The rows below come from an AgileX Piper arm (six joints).
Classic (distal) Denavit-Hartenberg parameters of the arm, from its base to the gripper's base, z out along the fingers. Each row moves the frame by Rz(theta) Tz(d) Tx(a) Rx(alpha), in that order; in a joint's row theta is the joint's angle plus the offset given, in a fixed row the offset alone. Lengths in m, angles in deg.
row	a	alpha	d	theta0
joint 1	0	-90	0.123	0
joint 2	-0.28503	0	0	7.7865
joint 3	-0.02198	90	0	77.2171
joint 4	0	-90	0.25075	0
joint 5	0	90	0	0
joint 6	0	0	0.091	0
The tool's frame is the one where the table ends.
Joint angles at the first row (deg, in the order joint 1, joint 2, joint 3, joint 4, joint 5, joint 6):
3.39, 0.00, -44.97, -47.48, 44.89, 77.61
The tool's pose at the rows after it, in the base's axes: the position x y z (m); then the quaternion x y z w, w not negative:
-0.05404 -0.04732 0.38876 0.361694 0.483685 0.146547 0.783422
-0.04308 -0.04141 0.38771 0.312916 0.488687 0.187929 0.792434
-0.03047 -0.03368 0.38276 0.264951 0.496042 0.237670 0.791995
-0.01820 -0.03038 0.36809 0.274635 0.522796 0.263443 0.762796
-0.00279 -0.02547 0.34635 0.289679 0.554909 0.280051 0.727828
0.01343 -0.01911 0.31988 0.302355 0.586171 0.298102 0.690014
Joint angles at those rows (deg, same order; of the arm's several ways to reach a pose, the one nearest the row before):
3.73, 0.00, -43.57, -47.08, 40.98, 77.61
5.97, 0.00, -41.27, -45.82, 34.22, 77.61
8.50, 0.00, -38.21, -43.73, 27.25, 77.62
9.46, 0.00, -35.30, -39.85, 27.56, 77.61
9.59, 0.00, -30.97, -35.79, 27.59, 77.61
9.59, 0.00, -25.57, -31.48, 26.34, 77.62

